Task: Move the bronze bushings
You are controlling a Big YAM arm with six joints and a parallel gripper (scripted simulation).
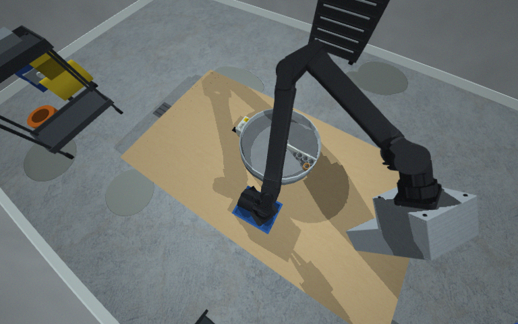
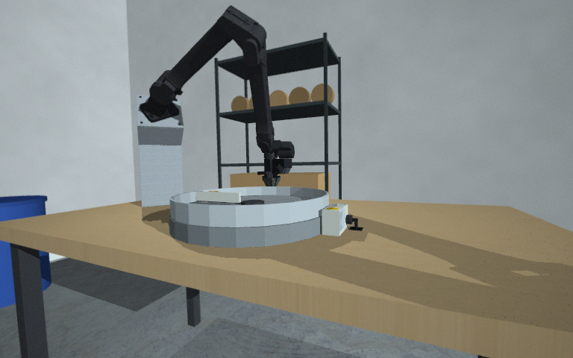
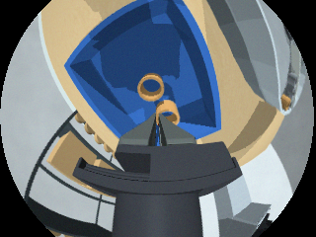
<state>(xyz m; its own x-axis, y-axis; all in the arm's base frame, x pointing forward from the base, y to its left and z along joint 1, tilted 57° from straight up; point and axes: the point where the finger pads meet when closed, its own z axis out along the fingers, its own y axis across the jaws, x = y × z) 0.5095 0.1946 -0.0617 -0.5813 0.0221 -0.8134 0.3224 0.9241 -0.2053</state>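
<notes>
Right now my hand is 4 cm short of the blue crate, 1 cm to the left of it and 2 cm above it. Also, from my hand: grey turntable (8 cm ahead, 37 cm to the right, 1 cm above).
</notes>
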